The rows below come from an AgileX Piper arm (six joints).
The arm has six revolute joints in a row. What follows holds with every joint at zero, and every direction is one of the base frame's.
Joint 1 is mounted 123.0 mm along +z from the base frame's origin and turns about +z.
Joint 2 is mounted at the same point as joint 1 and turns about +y.
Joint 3 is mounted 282.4 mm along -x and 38.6 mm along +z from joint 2 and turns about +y.
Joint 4 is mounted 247.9 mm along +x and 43.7 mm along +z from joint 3 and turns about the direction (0.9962, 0, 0.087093).
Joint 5 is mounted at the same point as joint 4 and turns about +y.
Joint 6 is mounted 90.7 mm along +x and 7.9 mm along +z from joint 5 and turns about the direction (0.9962, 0, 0.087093).
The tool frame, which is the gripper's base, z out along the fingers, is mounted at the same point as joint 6; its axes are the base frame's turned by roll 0.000, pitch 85.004 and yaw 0.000 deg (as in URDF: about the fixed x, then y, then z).
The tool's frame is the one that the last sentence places.
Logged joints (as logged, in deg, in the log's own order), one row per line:
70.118 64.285 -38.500 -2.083 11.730 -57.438
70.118 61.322 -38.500 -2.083 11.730 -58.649
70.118 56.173 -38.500 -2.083 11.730 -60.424
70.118 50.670 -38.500 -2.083 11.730 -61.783
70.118 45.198 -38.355 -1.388 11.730 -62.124
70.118 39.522 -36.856 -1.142 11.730 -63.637
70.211 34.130 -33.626 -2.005 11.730 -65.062
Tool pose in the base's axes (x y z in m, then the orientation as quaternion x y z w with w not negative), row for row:
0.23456 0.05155 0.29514 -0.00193 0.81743 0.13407 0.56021
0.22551 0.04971 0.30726 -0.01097 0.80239 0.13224 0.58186
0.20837 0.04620 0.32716 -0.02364 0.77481 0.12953 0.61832
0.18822 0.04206 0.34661 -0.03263 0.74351 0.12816 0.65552
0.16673 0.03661 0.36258 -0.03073 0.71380 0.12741 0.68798
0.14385 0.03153 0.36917 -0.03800 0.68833 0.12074 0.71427
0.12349 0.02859 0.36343 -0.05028 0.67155 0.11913 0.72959
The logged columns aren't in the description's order. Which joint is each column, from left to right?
Columns, left to right: joint 6, joint 2, joint 3, joint 5, joint 1, joint 4.
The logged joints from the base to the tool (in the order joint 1, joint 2, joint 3, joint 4, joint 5, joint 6), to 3 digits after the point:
11.730 64.285 -38.500 -57.438 -2.083 70.118
11.730 61.322 -38.500 -58.649 -2.083 70.118
11.730 56.173 -38.500 -60.424 -2.083 70.118
11.730 50.670 -38.500 -61.783 -2.083 70.118
11.730 45.198 -38.355 -62.124 -1.388 70.118
11.730 39.522 -36.856 -63.637 -1.142 70.118
11.730 34.130 -33.626 -65.062 -2.005 70.211

